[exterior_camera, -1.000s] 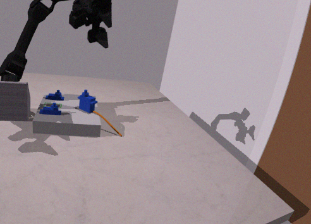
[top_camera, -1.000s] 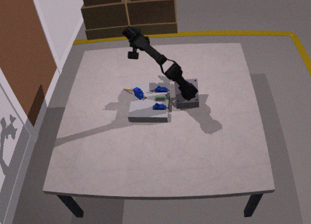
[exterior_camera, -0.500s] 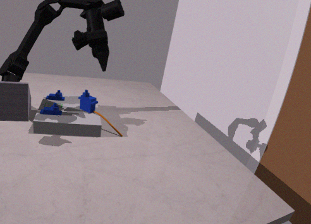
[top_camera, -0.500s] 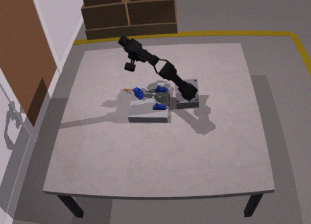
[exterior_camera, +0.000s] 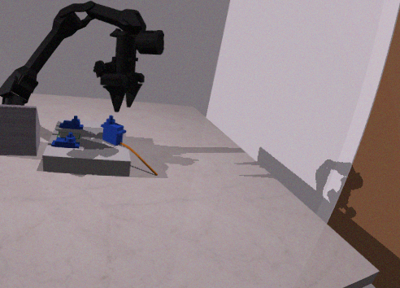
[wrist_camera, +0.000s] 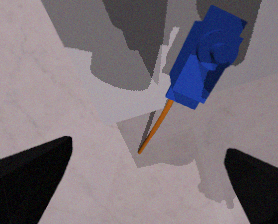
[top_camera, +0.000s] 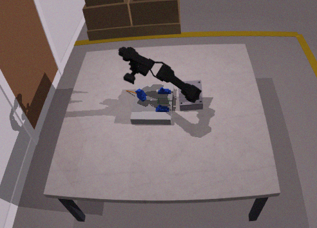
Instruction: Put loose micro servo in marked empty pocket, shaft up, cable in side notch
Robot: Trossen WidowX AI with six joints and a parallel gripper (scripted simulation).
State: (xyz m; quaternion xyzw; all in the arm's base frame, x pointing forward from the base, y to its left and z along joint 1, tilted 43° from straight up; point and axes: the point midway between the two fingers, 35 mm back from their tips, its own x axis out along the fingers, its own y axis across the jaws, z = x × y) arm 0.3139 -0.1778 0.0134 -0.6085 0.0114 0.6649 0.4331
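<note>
My gripper tip is 14 cm above the grey deck, 8 cm to the right of it and 4 cm past it.
</note>
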